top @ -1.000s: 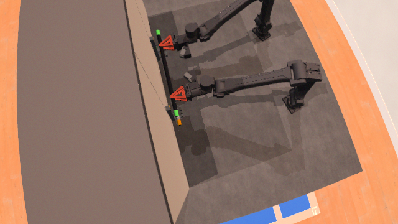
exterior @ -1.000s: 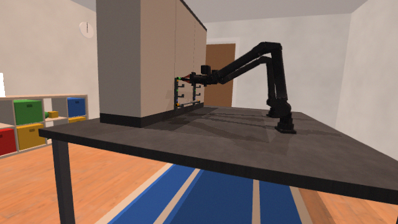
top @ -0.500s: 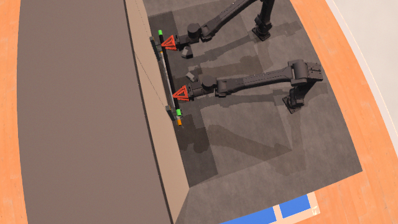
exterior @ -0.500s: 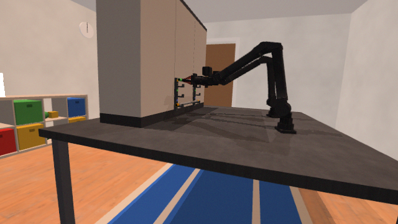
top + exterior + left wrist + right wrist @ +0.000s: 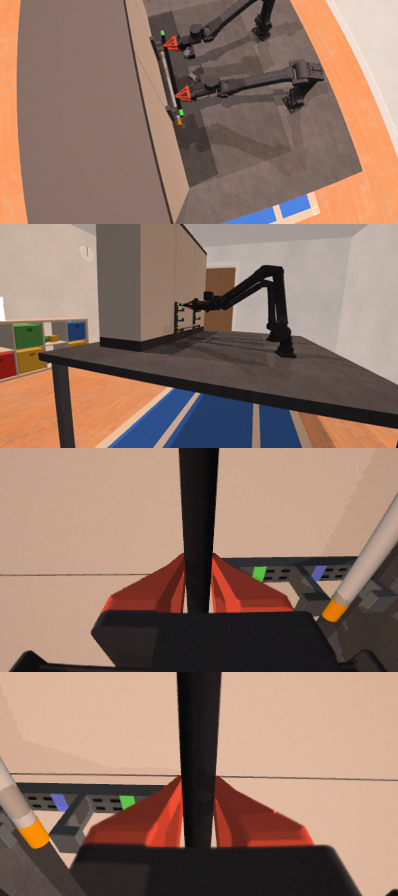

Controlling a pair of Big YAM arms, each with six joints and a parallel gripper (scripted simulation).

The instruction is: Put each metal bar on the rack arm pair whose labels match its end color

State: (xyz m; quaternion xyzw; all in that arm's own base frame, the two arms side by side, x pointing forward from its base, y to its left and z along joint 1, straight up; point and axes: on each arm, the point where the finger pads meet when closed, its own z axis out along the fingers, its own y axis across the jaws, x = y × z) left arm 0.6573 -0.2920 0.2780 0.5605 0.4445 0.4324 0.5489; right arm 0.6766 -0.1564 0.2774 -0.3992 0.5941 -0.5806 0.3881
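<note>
The black bar is 150 mm to the right of my left hand and 10 mm behind it. From my left hand the other things lie so: beige wall unit (210 mm ahead, 170 mm above, 140 mm to the right); then silver bar (180 mm below, 150 mm to the right, 20 mm ahead).
</note>
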